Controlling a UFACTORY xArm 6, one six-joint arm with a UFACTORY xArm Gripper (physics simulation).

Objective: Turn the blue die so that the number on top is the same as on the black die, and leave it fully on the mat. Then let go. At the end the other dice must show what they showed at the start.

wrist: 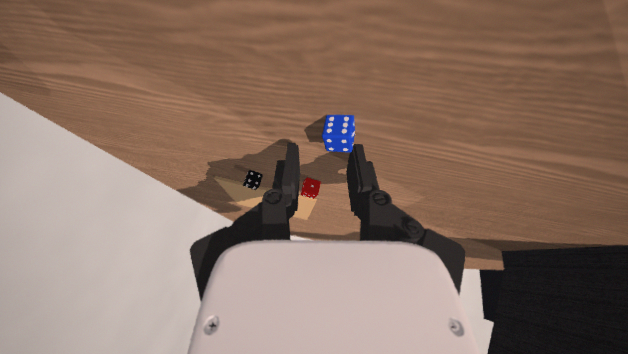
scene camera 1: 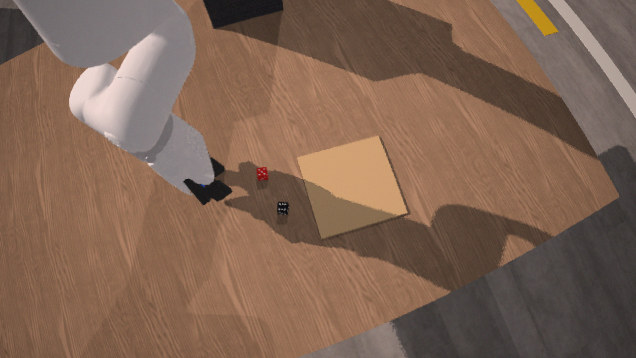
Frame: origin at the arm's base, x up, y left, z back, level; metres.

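Where they show: gripper, fingertip midpoint: (wrist: 323, 157) (scene camera 1: 221, 184).
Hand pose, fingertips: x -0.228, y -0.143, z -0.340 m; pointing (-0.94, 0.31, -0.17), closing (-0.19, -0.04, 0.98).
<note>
Things, the pixels of their top centre, and the offset from my fingertips.
- blue die, top centre: (wrist: 337, 145) (scene camera 1: 199, 186) dx +0.010, dy -0.035, dz +0.006 m
- black die, top centre: (wrist: 250, 186) (scene camera 1: 282, 206) dx +0.010, dy +0.081, dz -0.075 m
- tan mat, top centre: (scene camera 1: 351, 184) (wrist: 269, 203) dx -0.002, dy +0.195, dz -0.075 m
- red die, top centre: (wrist: 308, 195) (scene camera 1: 261, 171) dx +0.010, dy +0.069, dz -0.008 m
The blue die (scene camera 1: 203, 186) (wrist: 339, 133) rests on the wooden table, mostly hidden by the gripper in the scene view. In the wrist view its upward face appears to be the four, with a six on the side towards the camera. The black die (scene camera 1: 283, 208) (wrist: 253, 179) shows six on top and stands on the table between the gripper and the mat. The tan mat (scene camera 1: 360, 165) (wrist: 304, 210) carries no die. My gripper (scene camera 1: 226, 180) (wrist: 323, 157) is partly open and empty, tilted, its right fingertip in line with the blue die's near edge.
The red die (scene camera 1: 262, 174) (wrist: 310, 188) stands on the table between the gripper and the mat, with five on top, near the black die. A black block (scene camera 1: 245, 11) (wrist: 565, 300) stands at the top of the scene view. The table's edge runs along the lower right of that view.
</note>
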